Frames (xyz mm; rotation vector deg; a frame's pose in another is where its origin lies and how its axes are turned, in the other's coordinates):
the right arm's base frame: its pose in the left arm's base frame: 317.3 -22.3 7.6 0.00 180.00 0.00
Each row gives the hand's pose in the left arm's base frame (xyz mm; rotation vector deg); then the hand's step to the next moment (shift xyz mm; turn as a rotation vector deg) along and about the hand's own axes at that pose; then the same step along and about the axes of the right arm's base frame.
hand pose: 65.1 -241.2 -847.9 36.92 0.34 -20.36
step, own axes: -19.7 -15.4 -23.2 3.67 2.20 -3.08
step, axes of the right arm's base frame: 21.1 8.6 25.4 -4.49 2.26 1.60
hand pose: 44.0 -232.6 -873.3 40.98 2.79 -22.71
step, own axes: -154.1 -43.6 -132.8 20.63 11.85 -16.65
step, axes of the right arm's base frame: 146.6 108.0 100.6 -24.97 11.92 8.81
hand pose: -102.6 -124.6 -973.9 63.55 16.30 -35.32
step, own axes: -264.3 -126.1 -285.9 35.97 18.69 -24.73
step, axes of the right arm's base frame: 261.9 303.2 83.5 -41.99 16.34 14.98
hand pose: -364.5 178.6 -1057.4 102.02 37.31 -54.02
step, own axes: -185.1 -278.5 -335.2 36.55 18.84 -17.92
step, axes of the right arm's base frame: 215.4 413.0 -85.1 -40.34 9.98 16.87
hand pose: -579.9 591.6 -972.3 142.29 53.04 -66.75
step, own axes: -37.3 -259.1 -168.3 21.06 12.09 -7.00
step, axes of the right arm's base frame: 82.0 260.5 -149.2 -22.03 3.26 11.94
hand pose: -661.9 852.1 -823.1 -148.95 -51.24 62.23
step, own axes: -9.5 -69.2 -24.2 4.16 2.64 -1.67
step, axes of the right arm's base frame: 20.2 51.2 -49.3 -4.67 0.46 2.25
